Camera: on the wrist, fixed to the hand. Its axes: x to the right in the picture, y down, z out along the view.
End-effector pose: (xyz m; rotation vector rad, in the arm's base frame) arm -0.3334 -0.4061 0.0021 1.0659 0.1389 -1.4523
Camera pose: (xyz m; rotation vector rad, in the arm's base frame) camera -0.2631 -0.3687 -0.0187 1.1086 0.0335 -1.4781
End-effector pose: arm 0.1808 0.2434 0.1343 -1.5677 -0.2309 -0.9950
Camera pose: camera 0.1737 0.1686 0.1007 -1.5045 -0.2900 -0.9275
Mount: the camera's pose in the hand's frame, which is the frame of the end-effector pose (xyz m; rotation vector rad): 0.0003 0.0401 -0.0719 0.0930 -0.0419 0.0152
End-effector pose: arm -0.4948 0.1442 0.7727 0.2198 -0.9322 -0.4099
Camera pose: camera -0.4263 0.1808 0.7454 0.2897 -0.9946 -0.3586
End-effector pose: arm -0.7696 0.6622 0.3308 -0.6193 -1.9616 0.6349
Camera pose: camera -0.6991 0.7046 0.3345 -0.5681 -1.9557 0.7495
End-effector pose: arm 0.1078 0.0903 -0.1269 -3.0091 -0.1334 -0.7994
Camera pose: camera 0.0761 0.0471 -0.0644 -2.9367 -0.1442 -0.7085
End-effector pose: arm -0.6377 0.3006 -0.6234 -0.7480 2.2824 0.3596
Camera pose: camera -0.7006 0.3003 -0.5703 -0.6703 2.2501 0.2716
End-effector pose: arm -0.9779 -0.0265 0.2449 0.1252 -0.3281 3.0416
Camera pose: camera -0.9869 -0.0500 0.1665 0.1933 -0.1912 3.0733
